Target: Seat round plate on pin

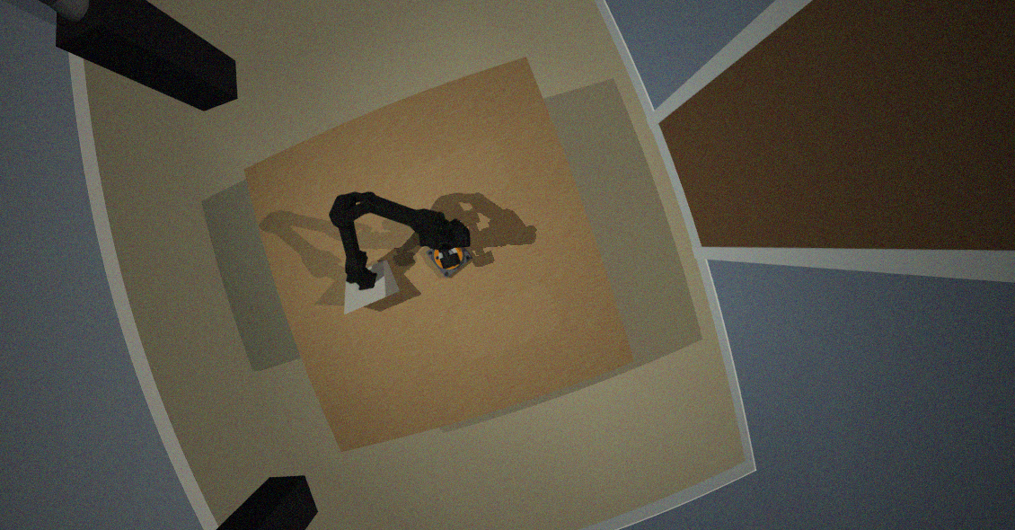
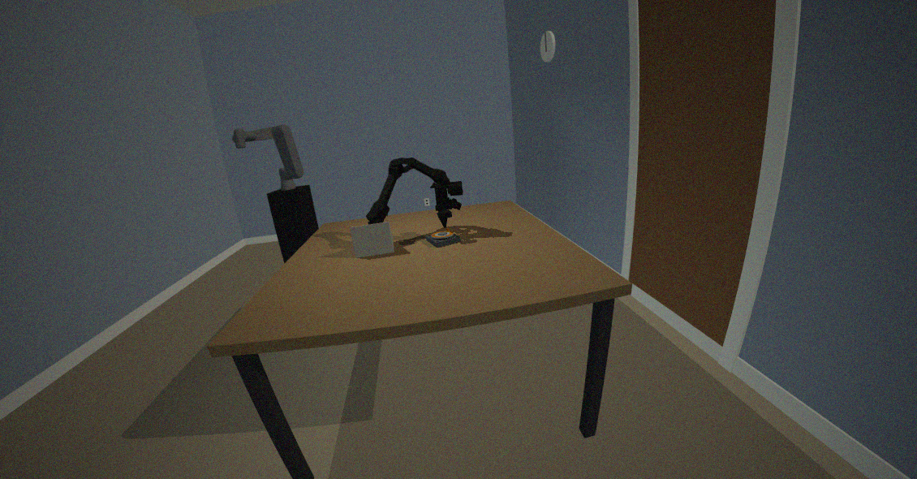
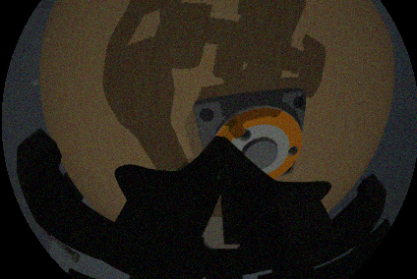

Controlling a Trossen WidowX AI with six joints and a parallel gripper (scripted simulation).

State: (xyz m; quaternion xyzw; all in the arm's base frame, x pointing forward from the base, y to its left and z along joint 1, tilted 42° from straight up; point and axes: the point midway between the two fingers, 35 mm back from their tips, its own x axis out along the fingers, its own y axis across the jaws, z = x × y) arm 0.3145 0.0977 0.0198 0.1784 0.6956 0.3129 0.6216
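Now: gripper tip 30 mm to the left of the round orange plate and 10 mm above it. From my gripper tip the other things lie so: square grey base (10 mm behind, 50 mm to the right, 30 mm below).
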